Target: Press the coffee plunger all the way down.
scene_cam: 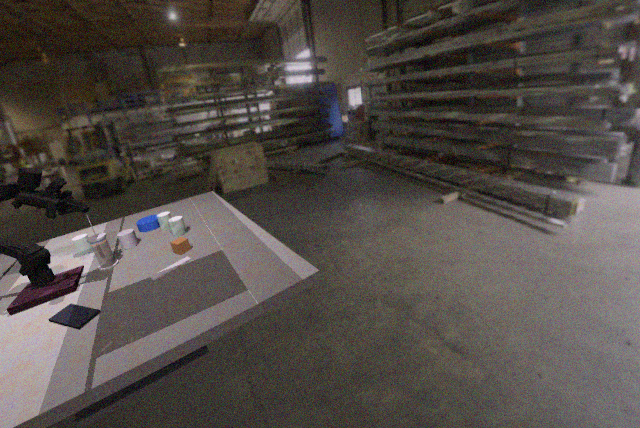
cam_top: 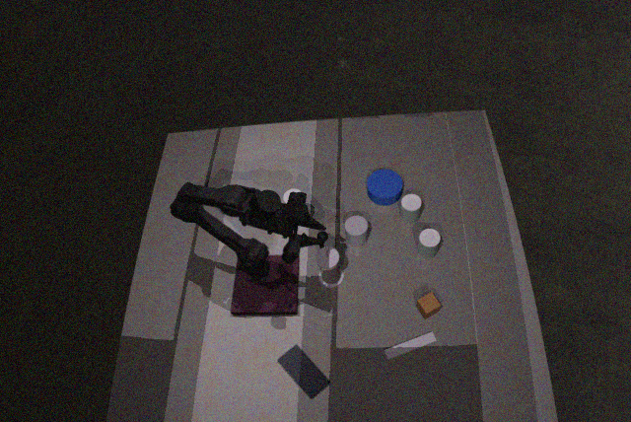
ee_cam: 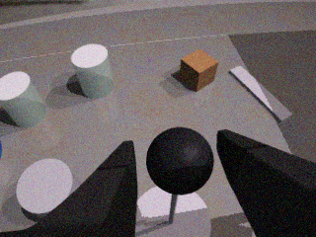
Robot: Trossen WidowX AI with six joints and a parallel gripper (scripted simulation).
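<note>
Right now the coffee press is 13 cm below my gripper tip, 1 cm to the left of it and 1 cm behind it. The rest, counted from my gripper tip: blue round object (33 cm to the left, 23 cm below, 15 cm ahead); then orange cube (29 cm ahead, 23 cm below, 10 cm to the right).
</note>
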